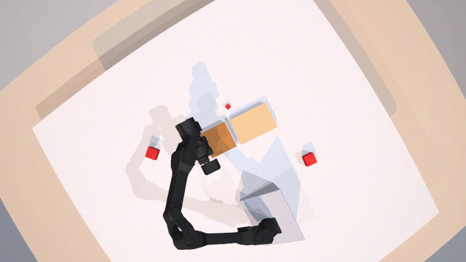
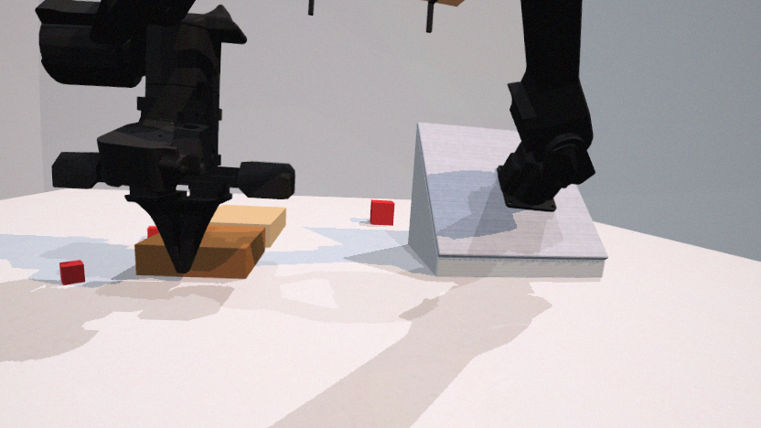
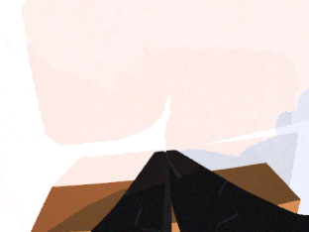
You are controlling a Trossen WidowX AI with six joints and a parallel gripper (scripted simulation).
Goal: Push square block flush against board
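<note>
The brown square block is 60 mm to the right of my gripper tip and 10 mm above it. Also, from my gripper tip: tan board 210 mm to the right, 10 mm above.
</note>
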